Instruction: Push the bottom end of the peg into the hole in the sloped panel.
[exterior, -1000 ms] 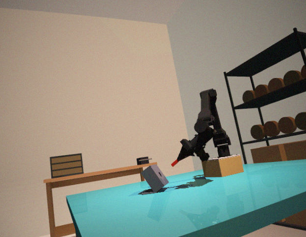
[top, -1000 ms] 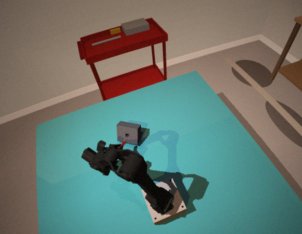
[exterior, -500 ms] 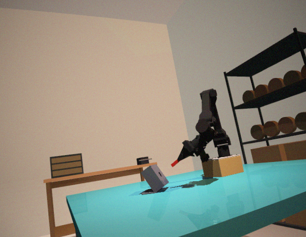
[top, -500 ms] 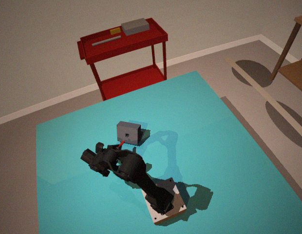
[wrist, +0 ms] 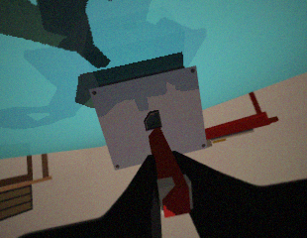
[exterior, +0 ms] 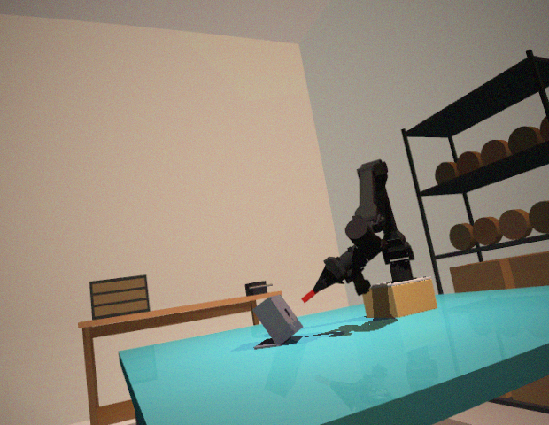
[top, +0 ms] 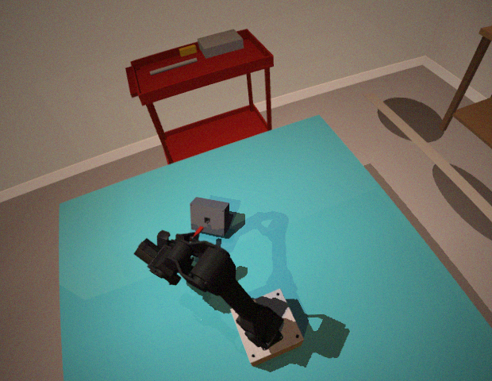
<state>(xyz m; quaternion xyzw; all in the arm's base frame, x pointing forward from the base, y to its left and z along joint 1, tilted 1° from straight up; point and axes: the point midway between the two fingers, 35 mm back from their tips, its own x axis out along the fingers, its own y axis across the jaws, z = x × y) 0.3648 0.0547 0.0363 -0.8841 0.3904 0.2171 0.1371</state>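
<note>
The grey sloped panel lies 80 mm ahead of my gripper tip, 70 mm to the right of it and 60 mm below it. Round my gripper tip: red peg: 10 mm behind, 10 mm to the left, 10 mm above.
</note>
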